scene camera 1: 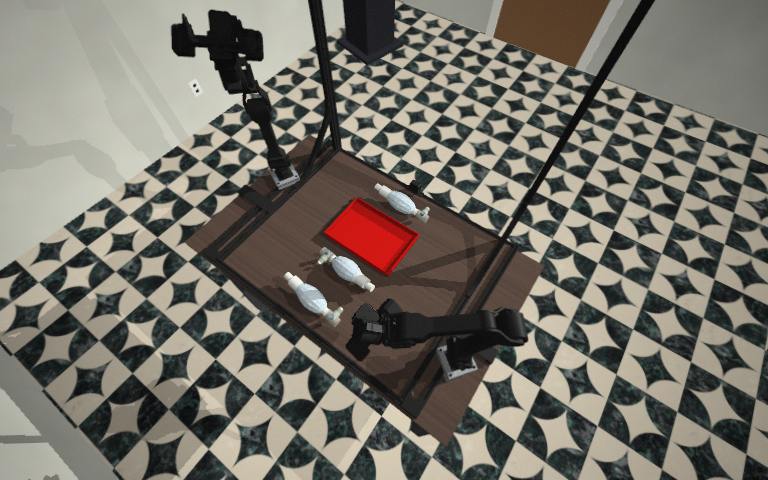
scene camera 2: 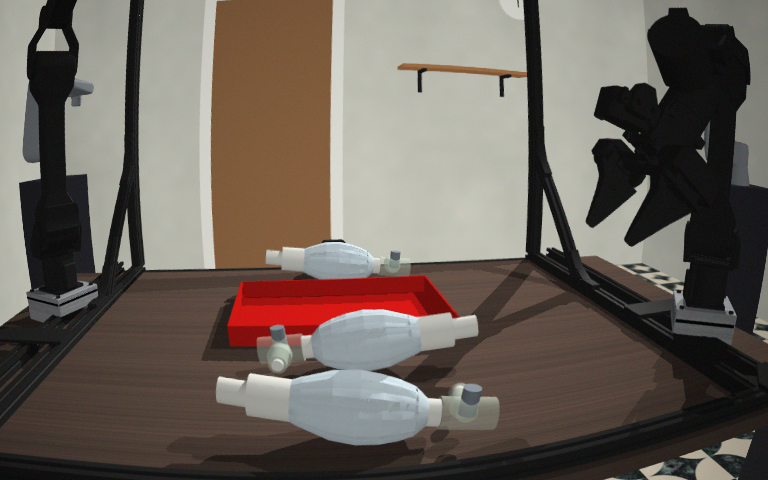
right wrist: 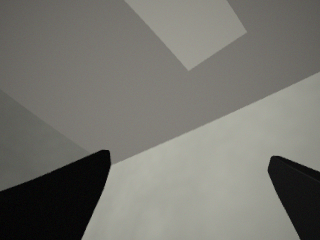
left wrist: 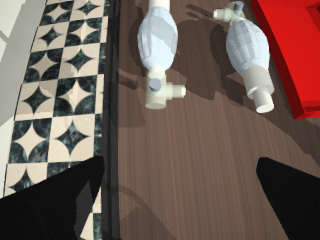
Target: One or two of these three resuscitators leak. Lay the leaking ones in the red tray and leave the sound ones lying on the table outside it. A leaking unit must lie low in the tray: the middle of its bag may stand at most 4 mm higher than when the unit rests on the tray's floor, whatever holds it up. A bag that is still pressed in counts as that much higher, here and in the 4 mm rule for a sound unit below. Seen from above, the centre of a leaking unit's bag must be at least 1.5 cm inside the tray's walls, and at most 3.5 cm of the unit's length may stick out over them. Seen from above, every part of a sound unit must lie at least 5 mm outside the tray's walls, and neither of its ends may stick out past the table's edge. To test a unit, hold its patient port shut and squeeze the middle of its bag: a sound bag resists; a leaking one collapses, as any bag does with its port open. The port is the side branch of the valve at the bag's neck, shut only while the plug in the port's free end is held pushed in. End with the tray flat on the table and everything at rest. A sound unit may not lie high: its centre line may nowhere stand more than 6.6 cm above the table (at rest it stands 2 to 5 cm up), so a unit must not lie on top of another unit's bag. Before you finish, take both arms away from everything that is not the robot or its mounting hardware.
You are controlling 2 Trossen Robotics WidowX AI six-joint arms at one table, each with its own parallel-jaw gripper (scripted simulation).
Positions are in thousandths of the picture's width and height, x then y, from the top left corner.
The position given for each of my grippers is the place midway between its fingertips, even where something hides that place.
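Observation:
Left gripper (scene camera 2: 790, 489) (scene camera 1: 473, 676) (left wrist: 567, 685), mine, visible. My right gripper (scene camera 1: 271, 39) (right wrist: 595, 673), visible. Red tray (scene camera 2: 338, 636) (scene camera 1: 481, 489), visible; out of frame in the right wrist view.

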